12 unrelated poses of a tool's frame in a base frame.
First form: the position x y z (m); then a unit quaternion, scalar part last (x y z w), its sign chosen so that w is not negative.
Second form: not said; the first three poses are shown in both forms.
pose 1, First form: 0.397 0.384 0.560 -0.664 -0.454 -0.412 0.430
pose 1, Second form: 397 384 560 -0.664 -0.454 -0.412 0.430
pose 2, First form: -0.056 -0.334 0.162 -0.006 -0.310 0.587 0.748
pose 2, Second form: -56 -334 162 -0.006 -0.310 0.587 0.748
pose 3, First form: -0.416 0.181 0.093 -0.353 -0.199 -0.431 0.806
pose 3, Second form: -416 181 93 -0.353 -0.199 -0.431 0.806
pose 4, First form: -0.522 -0.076 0.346 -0.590 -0.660 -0.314 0.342
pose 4, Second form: -522 -76 346 -0.590 -0.660 -0.314 0.342
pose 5, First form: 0.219 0.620 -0.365 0.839 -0.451 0.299 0.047
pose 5, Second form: 219 620 -365 0.839 -0.451 0.299 0.047
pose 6, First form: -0.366 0.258 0.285 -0.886 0.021 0.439 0.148
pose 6, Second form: -366 258 285 -0.886 0.021 0.439 0.148
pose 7, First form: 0.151 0.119 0.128 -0.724 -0.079 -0.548 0.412
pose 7, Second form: 151 119 128 -0.724 -0.079 -0.548 0.412
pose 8, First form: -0.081 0.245 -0.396 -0.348 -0.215 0.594 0.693
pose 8, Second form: -81 245 -396 -0.348 -0.215 0.594 0.693
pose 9, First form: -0.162 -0.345 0.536 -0.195 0.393 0.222 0.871
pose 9, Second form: -162 -345 536 -0.195 0.393 0.222 0.871
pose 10, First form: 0.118 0.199 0.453 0.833 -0.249 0.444 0.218
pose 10, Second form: 118 199 453 0.833 -0.249 0.444 0.218
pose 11, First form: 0.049 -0.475 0.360 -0.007 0.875 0.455 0.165
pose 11, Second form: 49 -475 360 -0.007 0.875 0.455 0.165
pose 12, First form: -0.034 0.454 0.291 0.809 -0.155 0.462 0.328
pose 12, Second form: -34 454 291 0.809 -0.155 0.462 0.328
